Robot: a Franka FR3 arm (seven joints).
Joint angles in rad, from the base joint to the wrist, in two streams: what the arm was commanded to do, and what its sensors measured. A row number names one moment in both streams.
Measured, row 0:
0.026, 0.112, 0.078, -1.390, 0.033, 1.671, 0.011
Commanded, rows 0 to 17:
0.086, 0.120, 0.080, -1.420, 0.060, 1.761, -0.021
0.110, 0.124, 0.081, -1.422, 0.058, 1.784, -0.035
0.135, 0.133, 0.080, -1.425, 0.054, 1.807, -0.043
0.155, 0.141, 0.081, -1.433, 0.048, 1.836, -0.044
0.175, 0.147, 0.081, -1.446, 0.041, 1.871, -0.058
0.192, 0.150, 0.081, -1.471, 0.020, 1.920, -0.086
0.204, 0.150, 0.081, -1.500, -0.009, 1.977, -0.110
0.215, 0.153, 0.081, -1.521, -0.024, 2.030, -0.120
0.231, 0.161, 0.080, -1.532, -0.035, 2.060, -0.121
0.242, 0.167, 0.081, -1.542, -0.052, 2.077, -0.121
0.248, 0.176, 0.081, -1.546, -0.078, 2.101, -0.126
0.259, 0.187, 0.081, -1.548, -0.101, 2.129, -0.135
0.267, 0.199, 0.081, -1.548, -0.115, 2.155, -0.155
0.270, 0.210, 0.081, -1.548, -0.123, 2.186, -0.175
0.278, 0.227, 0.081, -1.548, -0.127, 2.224, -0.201
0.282, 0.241, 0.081, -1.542, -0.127, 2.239, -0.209
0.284, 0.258, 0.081, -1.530, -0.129, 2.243, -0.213
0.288, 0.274, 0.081, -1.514, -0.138, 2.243, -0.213
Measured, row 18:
0.278, 0.233, 0.086, -1.536, -0.112, 2.207, -0.176
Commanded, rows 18 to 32:
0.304, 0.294, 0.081, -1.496, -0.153, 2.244, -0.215
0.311, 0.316, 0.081, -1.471, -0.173, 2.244, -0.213
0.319, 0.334, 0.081, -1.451, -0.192, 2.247, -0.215
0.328, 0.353, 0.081, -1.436, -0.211, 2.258, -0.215
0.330, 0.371, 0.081, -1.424, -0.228, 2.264, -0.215
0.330, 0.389, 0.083, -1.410, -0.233, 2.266, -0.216
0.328, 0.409, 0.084, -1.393, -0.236, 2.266, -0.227
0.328, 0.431, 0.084, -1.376, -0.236, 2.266, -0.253
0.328, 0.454, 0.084, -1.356, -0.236, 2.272, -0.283
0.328, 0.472, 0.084, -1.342, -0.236, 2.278, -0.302
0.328, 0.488, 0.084, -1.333, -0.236, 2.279, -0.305
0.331, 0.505, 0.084, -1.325, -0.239, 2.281, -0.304
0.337, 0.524, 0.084, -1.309, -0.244, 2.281, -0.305
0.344, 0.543, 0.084, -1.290, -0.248, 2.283, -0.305
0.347, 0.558, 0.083, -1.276, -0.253, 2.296, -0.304
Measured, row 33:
0.335, 0.488, 0.083, -1.358, -0.224, 2.276, -0.285
